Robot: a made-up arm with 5 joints.
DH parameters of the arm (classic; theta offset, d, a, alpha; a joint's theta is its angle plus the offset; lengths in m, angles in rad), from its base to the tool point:
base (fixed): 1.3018 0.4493 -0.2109 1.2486
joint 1: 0 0.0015 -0.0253 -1.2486
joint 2: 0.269 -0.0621 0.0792 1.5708
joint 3: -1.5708 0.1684 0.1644 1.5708
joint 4: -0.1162 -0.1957 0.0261 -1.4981
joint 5: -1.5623 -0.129 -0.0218 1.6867
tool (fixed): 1.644 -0.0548 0 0
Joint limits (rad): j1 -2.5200..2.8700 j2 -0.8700..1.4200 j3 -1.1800..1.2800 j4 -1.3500..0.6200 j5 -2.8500..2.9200
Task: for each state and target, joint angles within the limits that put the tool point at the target. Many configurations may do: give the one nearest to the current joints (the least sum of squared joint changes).
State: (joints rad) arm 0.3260 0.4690 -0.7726 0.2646 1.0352
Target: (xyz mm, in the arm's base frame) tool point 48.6 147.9 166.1
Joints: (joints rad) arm 0.3157 -0.0706 -0.1803 0.6200 0.5186
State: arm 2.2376 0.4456 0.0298 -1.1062 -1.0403
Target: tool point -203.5 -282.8 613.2
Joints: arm 2.1505 0.2909 0.5134 -1.2759 -1.2772
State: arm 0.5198 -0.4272 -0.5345 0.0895 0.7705
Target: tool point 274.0 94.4 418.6
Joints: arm 0.5149 -0.8700 0.3879 0.4345 0.7906
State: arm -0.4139 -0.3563 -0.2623 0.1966 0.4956
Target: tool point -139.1 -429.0 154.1
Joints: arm -0.9694 -0.0181 -0.7853 -0.2032 0.2688
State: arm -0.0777 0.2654 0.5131 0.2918 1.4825
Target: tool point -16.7 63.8 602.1
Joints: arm 0.1590 -0.0337 1.1260 -0.1072 1.7099
